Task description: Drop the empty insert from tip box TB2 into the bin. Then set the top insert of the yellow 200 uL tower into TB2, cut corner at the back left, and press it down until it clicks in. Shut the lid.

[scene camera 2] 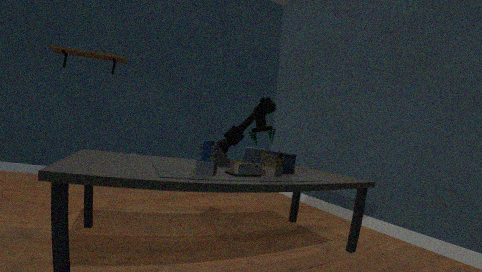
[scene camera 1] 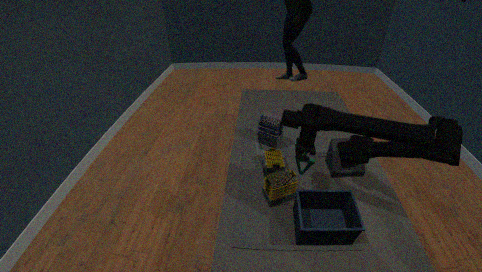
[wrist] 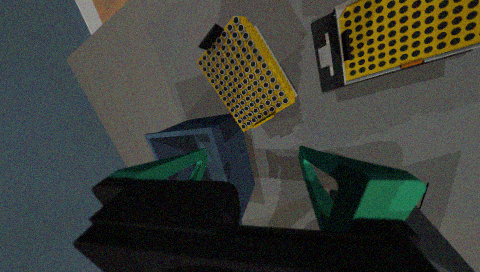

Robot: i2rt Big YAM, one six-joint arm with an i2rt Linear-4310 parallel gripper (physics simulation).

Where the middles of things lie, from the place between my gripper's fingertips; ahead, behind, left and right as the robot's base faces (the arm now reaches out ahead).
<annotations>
Now: hand 6 cm short of the yellow insert (wrist: 371,43), 17 cm to the left of it and 10 cm above it. From my hand the other things lie so: blue bin (scene camera 1: 321,217) (6 cm behind, 17 cm to the left, 10 cm below); blue-grey insert tower (scene camera 1: 270,131) (4 cm ahead, 37 cm to the right, 9 cm below).
</annotations>
